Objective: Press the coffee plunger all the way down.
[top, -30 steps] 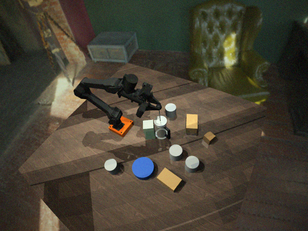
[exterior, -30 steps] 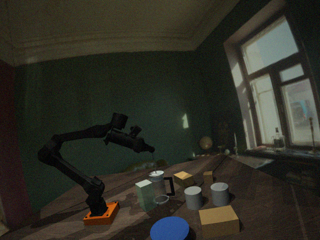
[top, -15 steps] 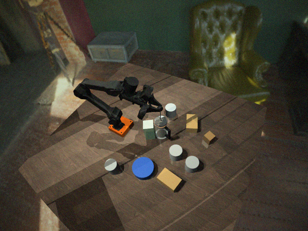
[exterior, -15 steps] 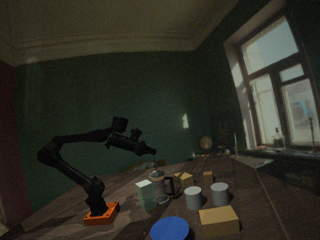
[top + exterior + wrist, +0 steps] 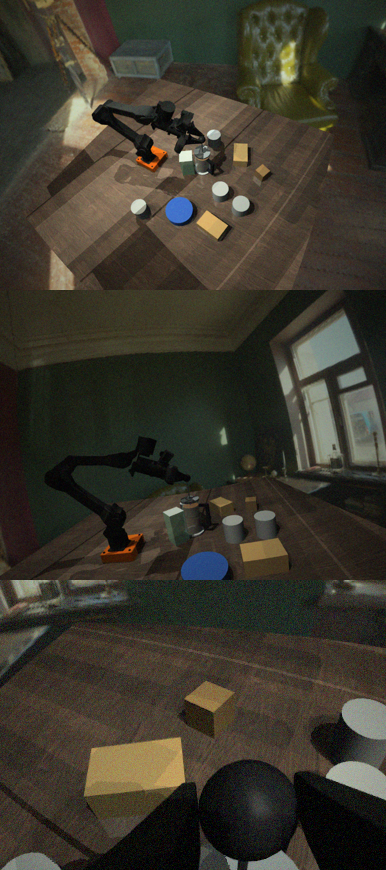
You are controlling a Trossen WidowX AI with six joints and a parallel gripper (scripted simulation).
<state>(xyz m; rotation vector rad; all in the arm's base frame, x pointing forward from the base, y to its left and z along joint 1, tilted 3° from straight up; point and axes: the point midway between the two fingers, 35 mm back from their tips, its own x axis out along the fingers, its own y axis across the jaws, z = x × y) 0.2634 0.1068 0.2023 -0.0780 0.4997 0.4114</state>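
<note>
Now: gripper tip 1 cm short of the coffee press, 1 cm to the left of it and 12 cm above it. The rest, counted from my gripper tip: pale green block (7 cm behind, 5 cm to the right, 17 cm below); blue disc (3 cm ahead, 26 cm to the right, 21 cm below).
</note>
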